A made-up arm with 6 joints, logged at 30 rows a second.
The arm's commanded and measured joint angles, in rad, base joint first. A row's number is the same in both.
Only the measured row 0 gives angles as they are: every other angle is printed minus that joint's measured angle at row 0.
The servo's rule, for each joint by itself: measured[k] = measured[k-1] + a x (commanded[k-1-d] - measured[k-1]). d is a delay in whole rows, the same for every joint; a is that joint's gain. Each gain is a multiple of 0.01, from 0.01 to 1. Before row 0 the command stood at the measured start. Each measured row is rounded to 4 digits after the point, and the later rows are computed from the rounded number. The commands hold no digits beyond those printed.
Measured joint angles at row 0: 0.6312, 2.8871, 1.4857, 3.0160, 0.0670, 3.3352
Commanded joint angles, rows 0 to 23: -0.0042, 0.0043, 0.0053, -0.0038, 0.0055, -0.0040; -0.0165, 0.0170, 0.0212, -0.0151, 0.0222, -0.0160; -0.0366, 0.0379, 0.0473, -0.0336, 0.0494, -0.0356; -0.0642, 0.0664, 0.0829, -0.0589, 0.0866, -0.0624; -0.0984, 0.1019, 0.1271, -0.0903, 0.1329, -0.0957; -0.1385, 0.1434, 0.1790, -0.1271, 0.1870, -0.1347; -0.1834, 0.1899, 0.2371, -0.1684, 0.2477, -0.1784; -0.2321, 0.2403, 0.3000, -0.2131, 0.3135, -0.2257; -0.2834, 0.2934, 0.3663, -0.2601, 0.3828, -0.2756; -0.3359, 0.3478, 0.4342, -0.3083, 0.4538, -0.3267; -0.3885, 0.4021, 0.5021, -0.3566, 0.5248, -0.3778; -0.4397, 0.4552, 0.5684, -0.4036, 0.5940, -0.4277; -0.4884, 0.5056, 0.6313, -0.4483, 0.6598, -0.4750; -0.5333, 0.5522, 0.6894, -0.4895, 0.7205, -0.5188; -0.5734, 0.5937, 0.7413, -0.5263, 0.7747, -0.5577; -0.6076, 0.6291, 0.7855, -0.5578, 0.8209, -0.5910; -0.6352, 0.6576, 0.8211, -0.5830, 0.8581, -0.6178; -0.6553, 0.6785, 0.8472, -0.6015, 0.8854, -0.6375; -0.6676, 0.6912, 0.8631, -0.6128, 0.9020, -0.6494; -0.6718, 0.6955, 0.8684, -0.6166, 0.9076, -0.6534; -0.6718, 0.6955, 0.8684, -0.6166, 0.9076, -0.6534; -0.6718, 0.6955, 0.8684, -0.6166, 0.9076, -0.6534; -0.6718, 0.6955, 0.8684, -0.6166, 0.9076, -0.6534; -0.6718, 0.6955, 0.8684, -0.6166, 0.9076, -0.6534
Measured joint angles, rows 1 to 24: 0.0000, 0.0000, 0.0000, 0.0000, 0.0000, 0.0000; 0.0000, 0.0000, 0.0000, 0.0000, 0.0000, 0.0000; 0.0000, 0.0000, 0.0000, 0.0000, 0.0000, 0.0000; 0.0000, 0.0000, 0.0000, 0.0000, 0.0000, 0.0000; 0.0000, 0.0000, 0.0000, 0.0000, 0.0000, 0.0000; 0.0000, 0.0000, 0.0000, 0.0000, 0.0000, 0.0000; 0.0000, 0.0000, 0.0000, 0.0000, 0.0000, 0.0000; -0.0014, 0.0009, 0.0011, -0.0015, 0.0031, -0.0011; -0.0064, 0.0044, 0.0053, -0.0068, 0.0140, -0.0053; -0.0164, 0.0118, 0.0141, -0.0173, 0.0342, -0.0138; -0.0322, 0.0238, 0.0285, -0.0335, 0.0641, -0.0274; -0.0540, 0.0410, 0.0492, -0.0557, 0.1033, -0.0465; -0.0819, 0.0635, 0.0765, -0.0835, 0.1510, -0.0712; -0.1154, 0.0913, 0.1102, -0.1166, 0.2061, -0.1012; -0.1539, 0.1241, 0.1501, -0.1542, 0.2673, -0.1361; -0.1966, 0.1613, 0.1955, -0.1955, 0.3331, -0.1752; -0.2426, 0.2023, 0.2456, -0.2395, 0.4019, -0.2176; -0.2907, 0.2463, 0.2995, -0.2852, 0.4720, -0.2625; -0.3399, 0.2923, 0.3560, -0.3314, 0.5415, -0.3088; -0.3889, 0.3392, 0.4138, -0.3770, 0.6089, -0.3553; -0.4366, 0.3861, 0.4717, -0.4209, 0.6725, -0.4011; -0.4817, 0.4318, 0.5283, -0.4620, 0.7308, -0.4449; -0.5232, 0.4752, 0.5823, -0.4994, 0.7822, -0.4858; -0.5602, 0.5153, 0.6324, -0.5320, 0.8255, -0.5228
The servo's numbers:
d 7
a 0.33 0.22 0.21 0.39 0.57 0.28

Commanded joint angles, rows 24 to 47: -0.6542, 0.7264, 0.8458, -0.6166, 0.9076, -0.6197; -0.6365, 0.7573, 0.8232, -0.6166, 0.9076, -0.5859; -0.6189, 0.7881, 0.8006, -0.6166, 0.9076, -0.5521; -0.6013, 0.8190, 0.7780, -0.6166, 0.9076, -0.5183; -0.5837, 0.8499, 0.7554, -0.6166, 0.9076, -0.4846; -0.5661, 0.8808, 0.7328, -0.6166, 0.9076, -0.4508; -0.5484, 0.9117, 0.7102, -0.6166, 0.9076, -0.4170; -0.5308, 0.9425, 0.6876, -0.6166, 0.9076, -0.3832; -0.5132, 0.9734, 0.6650, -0.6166, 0.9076, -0.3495; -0.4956, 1.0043, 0.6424, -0.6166, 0.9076, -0.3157; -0.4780, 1.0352, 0.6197, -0.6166, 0.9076, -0.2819; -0.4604, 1.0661, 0.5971, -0.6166, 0.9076, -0.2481; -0.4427, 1.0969, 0.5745, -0.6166, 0.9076, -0.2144; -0.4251, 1.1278, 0.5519, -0.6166, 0.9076, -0.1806; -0.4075, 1.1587, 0.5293, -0.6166, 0.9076, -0.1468; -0.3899, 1.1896, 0.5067, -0.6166, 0.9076, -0.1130; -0.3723, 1.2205, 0.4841, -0.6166, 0.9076, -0.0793; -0.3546, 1.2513, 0.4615, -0.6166, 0.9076, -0.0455; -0.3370, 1.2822, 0.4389, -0.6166, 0.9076, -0.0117; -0.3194, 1.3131, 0.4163, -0.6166, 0.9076, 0.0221; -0.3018, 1.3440, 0.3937, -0.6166, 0.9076, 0.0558; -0.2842, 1.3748, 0.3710, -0.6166, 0.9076, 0.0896; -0.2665, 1.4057, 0.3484, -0.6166, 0.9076, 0.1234; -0.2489, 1.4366, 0.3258, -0.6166, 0.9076, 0.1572
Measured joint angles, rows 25 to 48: -0.5916, 0.5512, 0.6775, -0.5591, 0.8596, -0.5549; -0.6167, 0.5820, 0.7165, -0.5800, 0.8838, -0.5814; -0.6349, 0.6070, 0.7484, -0.5943, 0.8974, -0.6016; -0.6471, 0.6265, 0.7736, -0.6030, 0.9032, -0.6161; -0.6553, 0.6417, 0.7935, -0.6083, 0.9057, -0.6265; -0.6607, 0.6535, 0.8092, -0.6115, 0.9068, -0.6340; -0.6644, 0.6627, 0.8216, -0.6135, 0.9073, -0.6394; -0.6610, 0.6767, 0.8267, -0.6147, 0.9075, -0.6339; -0.6529, 0.6944, 0.8260, -0.6154, 0.9076, -0.6205; -0.6417, 0.7150, 0.8207, -0.6159, 0.9076, -0.6013; -0.6284, 0.7379, 0.8117, -0.6162, 0.9076, -0.5781; -0.6136, 0.7625, 0.7999, -0.6164, 0.9076, -0.5519; -0.5979, 0.7885, 0.7858, -0.6165, 0.9076, -0.5236; -0.5816, 0.8156, 0.7699, -0.6165, 0.9076, -0.4938; -0.5648, 0.8435, 0.7526, -0.6165, 0.9076, -0.4628; -0.5478, 0.8721, 0.7342, -0.6165, 0.9076, -0.4311; -0.5306, 0.9012, 0.7149, -0.6165, 0.9076, -0.3988; -0.5132, 0.9307, 0.6949, -0.6165, 0.9076, -0.3661; -0.4958, 0.9605, 0.6744, -0.6165, 0.9076, -0.3331; -0.4783, 0.9905, 0.6534, -0.6165, 0.9076, -0.2999; -0.4607, 1.0207, 0.6321, -0.6165, 0.9076, -0.2665; -0.4431, 1.0511, 0.6105, -0.6165, 0.9076, -0.2330; -0.4255, 1.0816, 0.5887, -0.6165, 0.9076, -0.1994; -0.4079, 1.1122, 0.5667, -0.6165, 0.9076, -0.1658
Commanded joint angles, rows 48 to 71: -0.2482, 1.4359, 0.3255, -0.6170, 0.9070, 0.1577; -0.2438, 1.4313, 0.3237, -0.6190, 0.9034, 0.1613; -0.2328, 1.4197, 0.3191, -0.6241, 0.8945, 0.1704; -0.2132, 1.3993, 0.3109, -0.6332, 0.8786, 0.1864; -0.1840, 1.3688, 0.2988, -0.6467, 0.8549, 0.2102; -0.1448, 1.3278, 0.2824, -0.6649, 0.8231, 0.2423; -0.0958, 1.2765, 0.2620, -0.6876, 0.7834, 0.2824; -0.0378, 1.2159, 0.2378, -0.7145, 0.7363, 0.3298; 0.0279, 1.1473, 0.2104, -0.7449, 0.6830, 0.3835; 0.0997, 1.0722, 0.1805, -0.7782, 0.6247, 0.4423; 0.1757, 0.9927, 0.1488, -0.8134, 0.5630, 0.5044; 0.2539, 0.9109, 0.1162, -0.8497, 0.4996, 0.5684; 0.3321, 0.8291, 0.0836, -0.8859, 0.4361, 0.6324; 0.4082, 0.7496, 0.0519, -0.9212, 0.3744, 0.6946; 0.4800, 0.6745, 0.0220, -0.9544, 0.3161, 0.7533; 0.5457, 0.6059, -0.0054, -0.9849, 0.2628, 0.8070; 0.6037, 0.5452, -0.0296, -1.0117, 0.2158, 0.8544; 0.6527, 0.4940, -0.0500, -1.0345, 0.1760, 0.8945; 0.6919, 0.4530, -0.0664, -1.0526, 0.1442, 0.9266; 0.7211, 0.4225, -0.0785, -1.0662, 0.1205, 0.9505; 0.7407, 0.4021, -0.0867, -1.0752, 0.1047, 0.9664; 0.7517, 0.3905, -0.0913, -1.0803, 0.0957, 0.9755; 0.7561, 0.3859, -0.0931, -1.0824, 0.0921, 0.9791; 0.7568, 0.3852, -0.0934, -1.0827, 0.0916, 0.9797
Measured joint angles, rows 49 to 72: -0.3903, 1.1428, 0.5446, -0.6165, 0.9076, -0.1321; -0.3727, 1.1735, 0.5224, -0.6165, 0.9076, -0.0984; -0.3551, 1.2042, 0.5001, -0.6165, 0.9076, -0.0647; -0.3375, 1.2350, 0.4778, -0.6165, 0.9076, -0.0310; -0.3199, 1.2658, 0.4554, -0.6165, 0.9076, 0.0028; -0.3023, 1.2966, 0.4329, -0.6165, 0.9076, 0.0366; -0.2847, 1.3274, 0.4104, -0.6165, 0.9076, 0.0704; -0.2727, 1.3513, 0.3926, -0.6167, 0.9073, 0.0948; -0.2632, 1.3689, 0.3781, -0.6176, 0.9051, 0.1134; -0.2532, 1.3801, 0.3657, -0.6201, 0.8991, 0.1294; -0.2400, 1.3843, 0.3542, -0.6252, 0.8874, 0.1454; -0.2215, 1.3809, 0.3426, -0.6336, 0.8689, 0.1635; -0.1962, 1.3692, 0.3300, -0.6458, 0.8428, 0.1856; -0.1631, 1.3488, 0.3157, -0.6621, 0.8089, 0.2127; -0.1218, 1.3196, 0.2993, -0.6825, 0.7675, 0.2455; -0.0724, 1.2817, 0.2806, -0.7068, 0.7193, 0.2841; -0.0156, 1.2356, 0.2596, -0.7346, 0.6654, 0.3284; 0.0475, 1.1822, 0.2363, -0.7653, 0.6070, 0.3777; 0.1156, 1.1225, 0.2111, -0.7982, 0.5458, 0.4311; 0.1870, 1.0580, 0.1843, -0.8324, 0.4833, 0.4875; 0.2600, 0.9902, 0.1565, -0.8670, 0.4212, 0.5455; 0.3326, 0.9207, 0.1283, -0.9011, 0.3613, 0.6037; 0.4029, 0.8514, 0.1002, -0.9338, 0.3052, 0.6606; 0.4692, 0.7840, 0.0729, -0.9642, 0.2542, 0.7149
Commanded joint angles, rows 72 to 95: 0.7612, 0.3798, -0.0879, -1.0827, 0.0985, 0.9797; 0.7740, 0.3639, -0.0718, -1.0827, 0.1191, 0.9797; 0.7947, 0.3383, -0.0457, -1.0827, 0.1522, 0.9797; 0.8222, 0.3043, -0.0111, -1.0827, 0.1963, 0.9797; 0.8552, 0.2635, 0.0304, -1.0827, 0.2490, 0.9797; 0.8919, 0.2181, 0.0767, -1.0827, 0.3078, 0.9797; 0.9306, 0.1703, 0.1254, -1.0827, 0.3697, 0.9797; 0.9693, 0.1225, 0.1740, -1.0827, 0.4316, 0.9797; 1.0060, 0.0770, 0.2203, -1.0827, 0.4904, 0.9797; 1.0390, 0.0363, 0.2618, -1.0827, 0.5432, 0.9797; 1.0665, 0.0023, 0.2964, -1.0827, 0.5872, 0.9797; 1.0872, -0.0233, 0.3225, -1.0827, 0.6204, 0.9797; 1.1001, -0.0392, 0.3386, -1.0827, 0.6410, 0.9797; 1.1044, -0.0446, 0.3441, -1.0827, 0.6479, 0.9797; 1.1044, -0.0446, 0.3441, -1.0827, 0.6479, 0.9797; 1.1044, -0.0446, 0.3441, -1.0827, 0.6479, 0.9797; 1.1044, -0.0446, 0.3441, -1.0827, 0.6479, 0.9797; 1.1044, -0.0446, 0.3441, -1.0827, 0.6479, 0.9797; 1.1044, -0.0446, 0.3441, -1.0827, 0.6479, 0.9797; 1.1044, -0.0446, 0.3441, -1.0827, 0.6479, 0.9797; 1.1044, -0.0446, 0.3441, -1.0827, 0.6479, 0.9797; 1.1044, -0.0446, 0.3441, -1.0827, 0.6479, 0.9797; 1.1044, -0.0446, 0.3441, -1.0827, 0.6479, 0.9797; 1.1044, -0.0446, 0.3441, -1.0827, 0.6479, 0.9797
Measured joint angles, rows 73 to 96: 0.5298, 0.7202, 0.0471, -0.9916, 0.2096, 0.7652; 0.5833, 0.6614, 0.0233, -1.0154, 0.1723, 0.8104; 0.6288, 0.6088, 0.0019, -1.0352, 0.1428, 0.8496; 0.6657, 0.5633, -0.0167, -1.0508, 0.1211, 0.8823; 0.6941, 0.5253, -0.0324, -1.0623, 0.1066, 0.9084; 0.7146, 0.4946, -0.0451, -1.0701, 0.0983, 0.9282; 0.7285, 0.4705, -0.0552, -1.0750, 0.0945, 0.9426; 0.7393, 0.4505, -0.0621, -1.0780, 0.0968, 0.9530; 0.7508, 0.4314, -0.0641, -1.0798, 0.1095, 0.9605; 0.7653, 0.4109, -0.0602, -1.0809, 0.1338, 0.9659; 0.7841, 0.3874, -0.0499, -1.0816, 0.1694, 0.9698; 0.8076, 0.3601, -0.0330, -1.0820, 0.2148, 0.9726; 0.8354, 0.3289, -0.0100, -1.0823, 0.2678, 0.9746; 0.8668, 0.2940, 0.0184, -1.0825, 0.3259, 0.9760; 0.9006, 0.2563, 0.0511, -1.0826, 0.3861, 0.9770; 0.9354, 0.2169, 0.0866, -1.0826, 0.4456, 0.9778; 0.9696, 0.1772, 0.1234, -1.0826, 0.5012, 0.9783; 1.0016, 0.1387, 0.1597, -1.0826, 0.5502, 0.9787; 1.0298, 0.1031, 0.1939, -1.0826, 0.5902, 0.9790; 1.0530, 0.0718, 0.2243, -1.0826, 0.6192, 0.9792; 1.0700, 0.0462, 0.2495, -1.0826, 0.6356, 0.9793; 1.0814, 0.0262, 0.2694, -1.0826, 0.6426, 0.9794; 1.0890, 0.0106, 0.2851, -1.0826, 0.6456, 0.9795; 1.0941, -0.0015, 0.2975, -1.0826, 0.6469, 0.9796
